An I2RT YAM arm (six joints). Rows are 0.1 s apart.
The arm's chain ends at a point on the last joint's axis. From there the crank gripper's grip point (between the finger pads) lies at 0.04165 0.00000 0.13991 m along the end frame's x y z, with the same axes.
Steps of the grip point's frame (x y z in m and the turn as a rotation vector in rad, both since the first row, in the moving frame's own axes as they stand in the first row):
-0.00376 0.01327 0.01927 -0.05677 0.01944 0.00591
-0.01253 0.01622 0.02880 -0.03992 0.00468 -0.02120
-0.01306 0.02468 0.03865 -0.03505 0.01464 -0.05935
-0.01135 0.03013 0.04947 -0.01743 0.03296 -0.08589
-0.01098 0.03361 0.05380 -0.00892 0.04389 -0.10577
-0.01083 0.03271 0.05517 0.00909 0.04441 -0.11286
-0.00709 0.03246 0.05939 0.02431 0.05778 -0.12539
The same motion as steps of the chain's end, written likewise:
-0.00645 0.00510 0.02034 -0.05677 0.01944 0.00591
-0.01323 0.01153 0.02909 -0.03992 0.00468 -0.02120
-0.01517 0.02232 0.03932 -0.03505 0.01464 -0.05935
-0.01588 0.03148 0.05091 -0.01743 0.03296 -0.08589
-0.01690 0.03709 0.05574 -0.00892 0.04389 -0.10577
-0.01665 0.03901 0.05718 0.00909 0.04441 -0.11286
-0.01454 0.04153 0.06213 0.02431 0.05778 -0.12539

